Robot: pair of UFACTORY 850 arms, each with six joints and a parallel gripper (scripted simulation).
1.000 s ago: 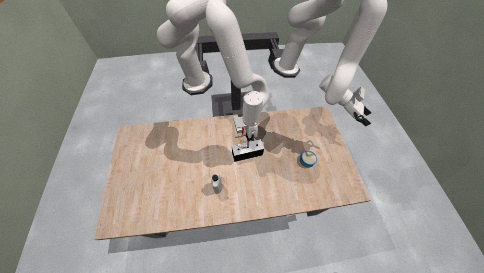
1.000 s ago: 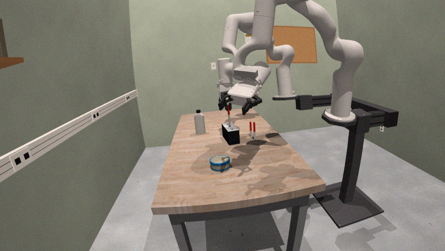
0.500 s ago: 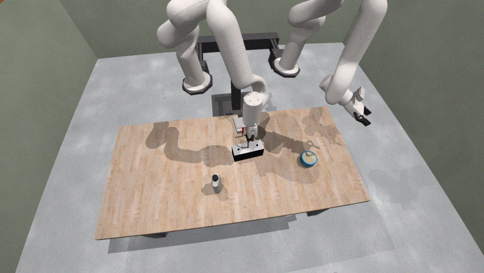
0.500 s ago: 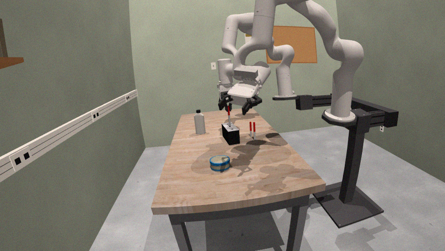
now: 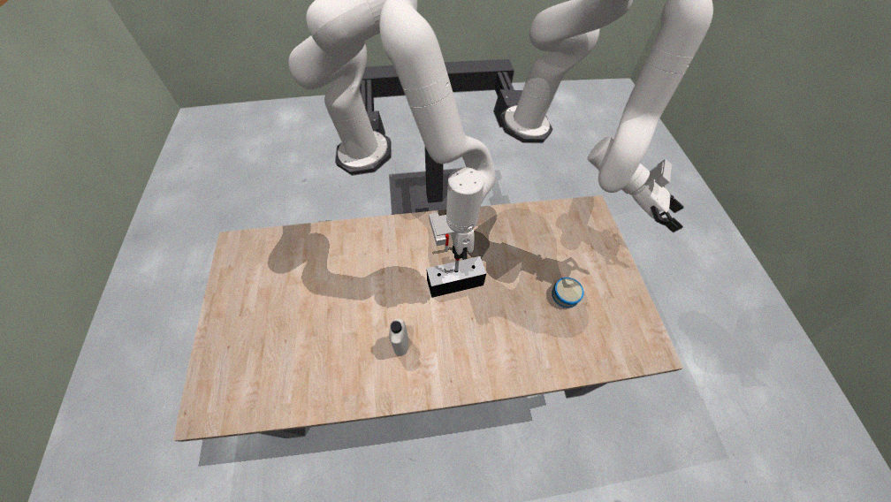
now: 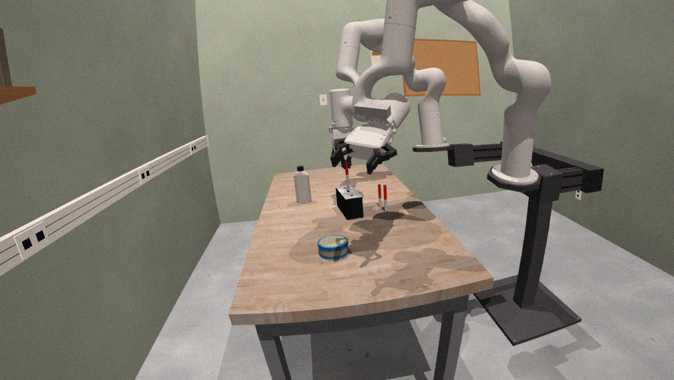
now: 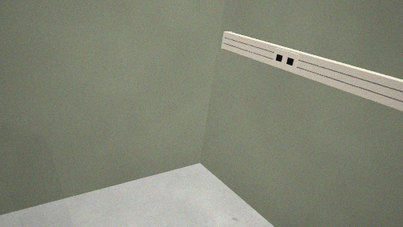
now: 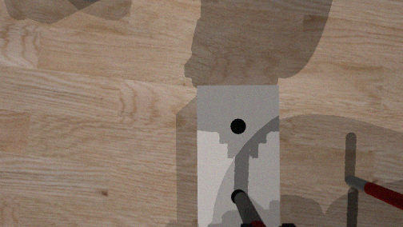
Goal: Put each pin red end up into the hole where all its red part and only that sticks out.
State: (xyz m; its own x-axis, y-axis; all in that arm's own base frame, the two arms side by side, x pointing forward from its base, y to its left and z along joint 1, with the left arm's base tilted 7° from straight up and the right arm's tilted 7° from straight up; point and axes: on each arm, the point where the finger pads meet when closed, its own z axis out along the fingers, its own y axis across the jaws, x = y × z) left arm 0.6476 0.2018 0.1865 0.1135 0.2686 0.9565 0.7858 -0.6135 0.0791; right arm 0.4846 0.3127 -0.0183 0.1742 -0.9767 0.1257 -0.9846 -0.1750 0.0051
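My right hand is 170 mm above the black block. Round my right hand: round blue-rimmed tin 150 mm ahead, 360 mm to the left, 190 mm below; then grey bottle 170 mm ahead, 230 mm to the right, 100 mm below.
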